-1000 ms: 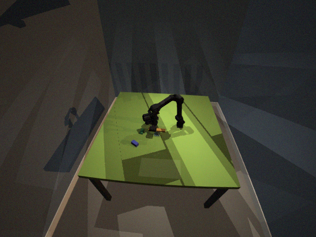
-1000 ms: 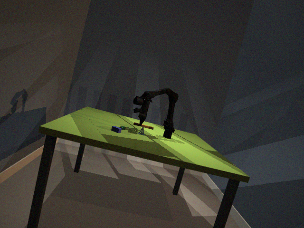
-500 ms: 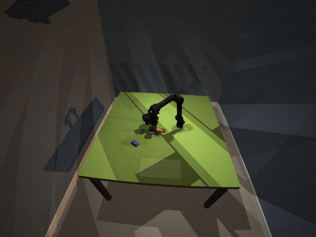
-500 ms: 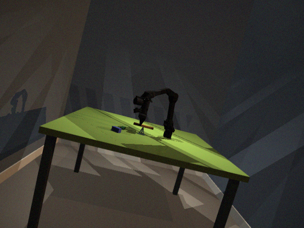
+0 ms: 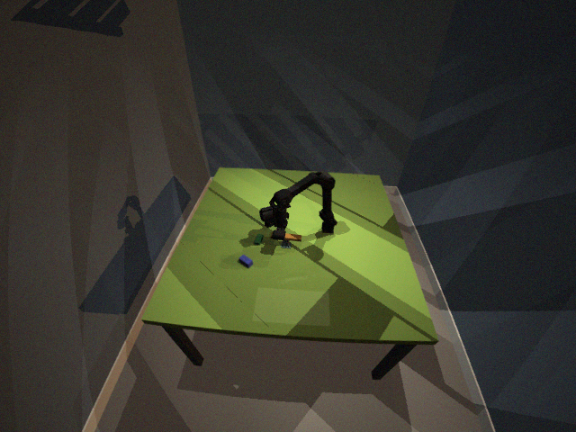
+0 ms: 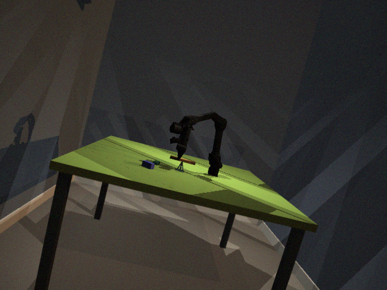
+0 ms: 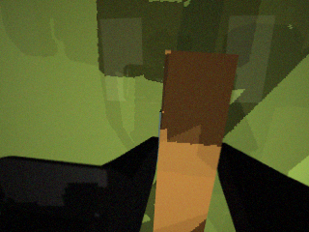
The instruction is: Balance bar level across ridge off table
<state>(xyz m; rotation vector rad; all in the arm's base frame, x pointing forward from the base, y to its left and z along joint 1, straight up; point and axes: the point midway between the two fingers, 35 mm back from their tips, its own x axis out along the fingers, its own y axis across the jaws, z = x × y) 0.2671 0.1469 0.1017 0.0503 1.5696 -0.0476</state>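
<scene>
The bar is 3 cm behind my gripper tip. Round my gripper tip: blue block (17 cm ahead, 14 cm to the left, 5 cm below); green block (13 cm ahead, 6 cm below, 2 cm to the right).
</scene>
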